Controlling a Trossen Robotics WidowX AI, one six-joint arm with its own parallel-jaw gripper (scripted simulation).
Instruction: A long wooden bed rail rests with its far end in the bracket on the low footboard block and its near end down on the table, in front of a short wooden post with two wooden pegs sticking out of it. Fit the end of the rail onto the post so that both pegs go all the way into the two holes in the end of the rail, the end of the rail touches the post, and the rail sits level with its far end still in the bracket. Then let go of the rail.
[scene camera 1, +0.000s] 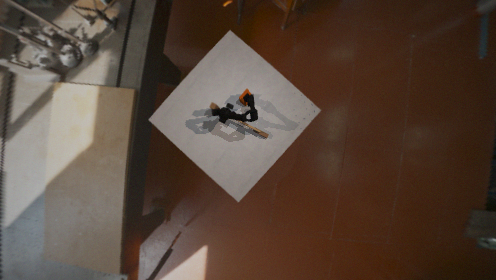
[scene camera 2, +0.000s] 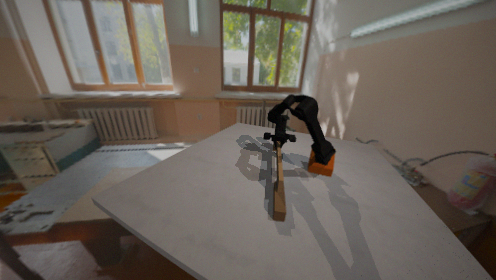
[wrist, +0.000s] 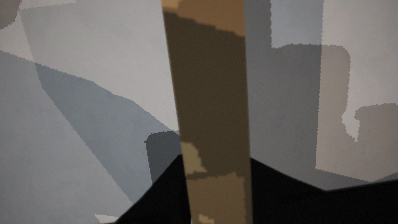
My gripper (wrist: 205, 159) is 12 cm from the lens. A wooden rail (wrist: 207, 53) is 6 cm from the lens.
